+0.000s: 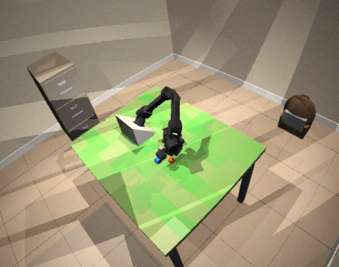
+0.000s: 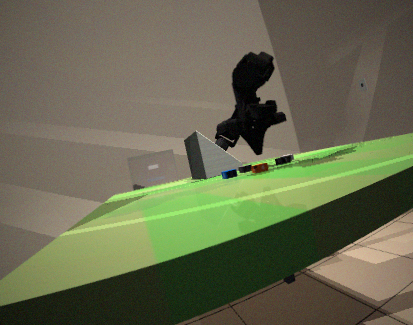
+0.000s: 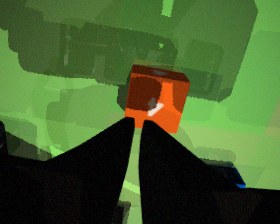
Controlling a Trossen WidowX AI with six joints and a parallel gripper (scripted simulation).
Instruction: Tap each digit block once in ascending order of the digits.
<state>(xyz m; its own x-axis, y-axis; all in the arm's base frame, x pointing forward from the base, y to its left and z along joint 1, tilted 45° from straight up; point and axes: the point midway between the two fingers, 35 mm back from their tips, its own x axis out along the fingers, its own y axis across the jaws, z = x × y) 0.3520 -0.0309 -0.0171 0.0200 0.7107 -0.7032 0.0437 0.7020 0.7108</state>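
The orange block is 30 mm below my gripper tip and 10 mm to the right of it. Round my gripper tip: grey block (120 mm behind, 30 mm below, 20 mm to the left); blue block (70 mm to the right, 70 mm behind, 30 mm below); black block (110 mm to the left, 50 mm behind, 30 mm below).
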